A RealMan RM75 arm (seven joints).
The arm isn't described. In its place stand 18 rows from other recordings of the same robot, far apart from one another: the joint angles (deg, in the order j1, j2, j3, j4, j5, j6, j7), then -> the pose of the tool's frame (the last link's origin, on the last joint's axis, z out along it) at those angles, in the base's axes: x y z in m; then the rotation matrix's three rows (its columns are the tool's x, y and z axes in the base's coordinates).
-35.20 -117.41 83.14 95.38 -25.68 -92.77 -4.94 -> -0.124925 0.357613 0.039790; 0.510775 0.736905 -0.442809; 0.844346 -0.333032 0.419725; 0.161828 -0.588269 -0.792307
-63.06 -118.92 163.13 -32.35 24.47 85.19 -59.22 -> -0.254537 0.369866 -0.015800; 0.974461 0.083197 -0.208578; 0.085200 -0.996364 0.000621; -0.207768 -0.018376 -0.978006
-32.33 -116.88 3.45 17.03 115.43 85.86 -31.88 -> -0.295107 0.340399 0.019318; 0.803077 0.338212 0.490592; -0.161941 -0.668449 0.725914; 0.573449 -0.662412 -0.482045
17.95 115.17 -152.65 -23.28 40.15 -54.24 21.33 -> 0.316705 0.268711 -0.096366; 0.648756 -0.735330 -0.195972; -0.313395 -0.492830 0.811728; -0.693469 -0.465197 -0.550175
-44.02 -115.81 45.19 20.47 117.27 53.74 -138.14 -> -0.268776 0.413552 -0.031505; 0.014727 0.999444 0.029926; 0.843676 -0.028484 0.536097; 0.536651 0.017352 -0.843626
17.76 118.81 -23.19 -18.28 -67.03 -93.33 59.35 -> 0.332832 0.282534 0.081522; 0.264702 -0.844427 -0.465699; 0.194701 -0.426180 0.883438; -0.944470 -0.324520 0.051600
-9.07 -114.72 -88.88 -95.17 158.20 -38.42 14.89 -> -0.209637 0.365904 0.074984; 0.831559 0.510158 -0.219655; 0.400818 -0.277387 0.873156; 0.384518 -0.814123 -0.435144
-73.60 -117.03 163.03 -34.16 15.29 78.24 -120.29 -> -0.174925 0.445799 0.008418; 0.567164 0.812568 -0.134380; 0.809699 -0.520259 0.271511; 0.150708 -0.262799 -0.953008
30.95 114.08 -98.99 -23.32 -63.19 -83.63 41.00 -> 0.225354 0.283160 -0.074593; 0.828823 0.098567 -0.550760; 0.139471 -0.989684 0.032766; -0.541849 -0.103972 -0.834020
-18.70 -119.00 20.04 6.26 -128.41 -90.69 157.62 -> -0.359667 0.274031 0.078661; 0.614546 0.755459 0.227190; -0.382953 0.033903 0.923146; 0.689696 -0.654318 0.310140
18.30 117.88 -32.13 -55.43 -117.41 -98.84 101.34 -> 0.310717 0.281265 0.074314; 0.604425 -0.745991 -0.279587; -0.588488 -0.654639 0.474478; -0.536985 -0.122253 -0.834687
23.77 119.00 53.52 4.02 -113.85 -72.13 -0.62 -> 0.376463 0.311463 0.045483; 0.774395 -0.626688 0.087034; 0.102796 0.260352 0.960026; -0.624296 -0.734492 0.266037
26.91 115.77 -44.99 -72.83 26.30 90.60 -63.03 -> 0.308759 0.335029 0.110802; 0.693307 -0.574819 0.434636; -0.718418 -0.598657 0.354239; 0.056574 -0.557847 -0.828013
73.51 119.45 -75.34 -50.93 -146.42 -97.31 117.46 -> 0.020265 0.390483 -0.040469; 0.870408 0.087777 0.484443; 0.092701 -0.995598 0.013838; 0.483525 0.032863 -0.874714
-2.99 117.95 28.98 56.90 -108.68 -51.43 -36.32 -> 0.268610 0.210792 -0.105692; 0.707797 -0.703523 0.063870; -0.222916 -0.136642 0.965214; -0.670322 -0.697413 -0.253541
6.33 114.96 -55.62 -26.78 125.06 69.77 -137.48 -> 0.390156 0.260853 0.062002; 0.721364 -0.673475 -0.161447; -0.077821 -0.310465 0.947394; -0.688170 -0.670852 -0.276369
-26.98 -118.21 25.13 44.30 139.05 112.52 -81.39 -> -0.298610 0.257858 0.030222; 0.799915 0.498380 0.334294; 0.503002 -0.860626 0.079451; 0.327299 0.104596 -0.939114
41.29 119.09 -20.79 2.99 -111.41 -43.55 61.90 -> 0.298381 0.352137 -0.107270; 0.590141 -0.806140 -0.043265; -0.614459 -0.483287 0.623598; -0.523617 -0.341426 -0.780547
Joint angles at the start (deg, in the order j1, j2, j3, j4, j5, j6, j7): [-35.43 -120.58 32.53 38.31 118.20 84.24 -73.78]
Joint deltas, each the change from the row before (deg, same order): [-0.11 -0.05 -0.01 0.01 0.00 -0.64 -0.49]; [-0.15 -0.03 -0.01 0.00 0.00 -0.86 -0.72]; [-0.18 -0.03 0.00 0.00 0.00 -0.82 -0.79]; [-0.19 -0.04 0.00 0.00 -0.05 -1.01 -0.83]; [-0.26 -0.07 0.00 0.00 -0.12 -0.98 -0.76]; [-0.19 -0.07 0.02 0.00 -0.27 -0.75 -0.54]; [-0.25 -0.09 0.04 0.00 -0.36 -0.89 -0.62]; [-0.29 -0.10 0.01 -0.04 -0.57 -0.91 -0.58]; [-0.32 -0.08 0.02 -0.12 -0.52 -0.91 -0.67]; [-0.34 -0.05 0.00 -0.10 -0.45 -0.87 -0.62]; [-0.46 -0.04 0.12 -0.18 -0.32 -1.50 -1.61]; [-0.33 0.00 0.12 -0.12 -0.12 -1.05 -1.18]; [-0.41 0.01 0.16 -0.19 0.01 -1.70 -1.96]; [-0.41 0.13 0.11 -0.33 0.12 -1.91 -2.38]
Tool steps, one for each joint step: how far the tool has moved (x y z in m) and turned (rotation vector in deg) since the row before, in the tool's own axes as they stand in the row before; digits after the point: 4 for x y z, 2 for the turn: [0.0002 -0.0014 0.0007 0.54 -0.12 -0.42]; [0.0003 -0.0021 0.0008 0.74 -0.16 -0.62]; [0.0006 -0.0020 0.0009 0.68 -0.14 -0.66]; [0.0007 -0.0024 0.0010 0.87 -0.12 -0.71]; [0.0013 -0.0022 0.0015 0.80 0.00 -0.61]; [0.0014 -0.0016 0.0013 0.63 0.17 -0.47]; [0.0019 -0.0019 0.0017 0.72 0.25 -0.53]; [0.0025 -0.0019 0.0019 0.75 0.49 -0.56]; [0.0023 -0.0017 0.0021 0.69 0.44 -0.68]; [0.0025 -0.0018 0.0020 0.66 0.39 -0.59]; [0.0024 -0.0028 0.0028 1.08 0.14 -1.47]; [0.0016 -0.0020 0.0019 0.74 -0.01 -1.01]; [0.0014 -0.0033 0.0024 1.28 -0.19 -1.73]; [0.0011 -0.0042 0.0018 1.55 -0.28 -2.17]
